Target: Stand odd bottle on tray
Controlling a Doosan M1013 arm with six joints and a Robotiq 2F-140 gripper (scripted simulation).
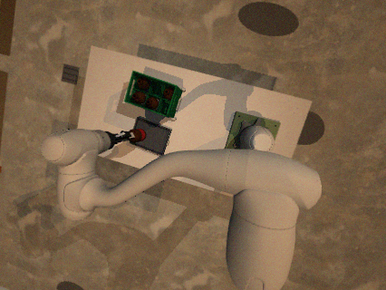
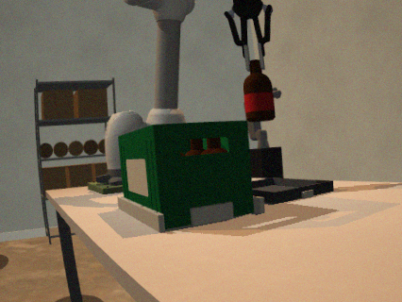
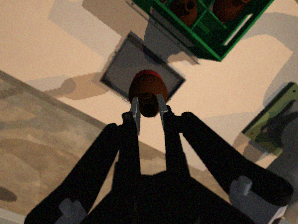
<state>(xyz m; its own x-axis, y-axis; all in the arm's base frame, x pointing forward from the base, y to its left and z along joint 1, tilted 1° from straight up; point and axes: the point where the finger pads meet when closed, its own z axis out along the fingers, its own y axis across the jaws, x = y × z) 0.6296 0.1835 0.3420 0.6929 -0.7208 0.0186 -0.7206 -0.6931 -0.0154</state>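
Right now my hand is 90 mm above the brown bottle. From my hand the other things lie so: green crate: 20 mm ahead, 240 mm to the right, 270 mm below; dark tray: 20 mm to the left, 340 mm below.
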